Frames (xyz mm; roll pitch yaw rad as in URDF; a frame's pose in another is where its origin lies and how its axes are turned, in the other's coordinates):
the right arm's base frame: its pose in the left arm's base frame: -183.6 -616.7 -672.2 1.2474 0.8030 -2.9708
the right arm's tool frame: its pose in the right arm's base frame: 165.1 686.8 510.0 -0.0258 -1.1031 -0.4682
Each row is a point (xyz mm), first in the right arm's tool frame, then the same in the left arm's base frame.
Working: the right arm's tool frame: its pose in the left arm's base frame: -918.3 -474.2 -226.1 0.2476 0.2284 2.1033

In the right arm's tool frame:
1: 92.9 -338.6 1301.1
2: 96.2 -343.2 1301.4
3: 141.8 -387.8 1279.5
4: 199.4 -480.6 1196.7
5: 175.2 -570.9 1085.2
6: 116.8 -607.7 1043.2
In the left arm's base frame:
1: -542.2 162.2 900.7
2: -539.8 167.1 899.1
3: -526.0 218.3 857.5
4: -482.6 281.9 744.1
5: -403.8 266.8 622.7
6: -347.3 221.0 587.5

